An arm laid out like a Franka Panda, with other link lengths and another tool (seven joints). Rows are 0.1 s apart.
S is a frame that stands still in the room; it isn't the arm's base.
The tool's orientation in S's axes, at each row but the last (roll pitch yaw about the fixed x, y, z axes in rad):
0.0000 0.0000 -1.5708
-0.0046 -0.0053 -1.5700
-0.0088 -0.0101 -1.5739
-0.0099 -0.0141 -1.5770
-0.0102 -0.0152 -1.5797
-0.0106 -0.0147 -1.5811
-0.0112 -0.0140 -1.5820
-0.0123 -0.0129 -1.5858
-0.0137 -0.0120 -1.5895
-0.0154 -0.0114 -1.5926
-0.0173 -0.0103 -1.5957
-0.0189 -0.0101 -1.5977
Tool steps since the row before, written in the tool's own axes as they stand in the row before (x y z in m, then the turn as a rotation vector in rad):
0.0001 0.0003 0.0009 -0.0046 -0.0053 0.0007
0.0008 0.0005 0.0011 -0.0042 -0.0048 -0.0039
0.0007 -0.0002 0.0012 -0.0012 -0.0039 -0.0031
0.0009 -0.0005 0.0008 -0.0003 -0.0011 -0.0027
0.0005 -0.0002 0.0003 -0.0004 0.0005 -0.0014
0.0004 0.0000 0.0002 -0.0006 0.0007 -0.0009
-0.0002 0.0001 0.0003 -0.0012 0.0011 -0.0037
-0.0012 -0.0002 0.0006 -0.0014 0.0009 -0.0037
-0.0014 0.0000 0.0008 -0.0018 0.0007 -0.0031
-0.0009 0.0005 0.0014 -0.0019 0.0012 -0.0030
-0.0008 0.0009 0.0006 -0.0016 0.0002 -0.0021
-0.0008 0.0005 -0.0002 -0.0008 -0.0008 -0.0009
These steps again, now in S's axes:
0.0003 -0.0001 0.0009 -0.0053 0.0046 0.0007
0.0005 -0.0008 0.0011 -0.0048 0.0042 -0.0039
-0.0002 -0.0007 0.0012 -0.0039 0.0012 -0.0031
-0.0005 -0.0009 0.0008 -0.0011 0.0003 -0.0027
-0.0002 -0.0005 0.0003 0.0005 0.0004 -0.0014
0.0000 -0.0004 0.0002 0.0007 0.0006 -0.0009
0.0001 0.0002 0.0003 0.0011 0.0011 -0.0037
-0.0002 0.0012 0.0006 0.0009 0.0013 -0.0037
0.0000 0.0014 0.0008 0.0007 0.0017 -0.0031
0.0005 0.0009 0.0014 0.0012 0.0018 -0.0030
0.0009 0.0008 0.0006 0.0002 0.0016 -0.0021
0.0005 0.0008 -0.0002 -0.0008 0.0008 -0.0009

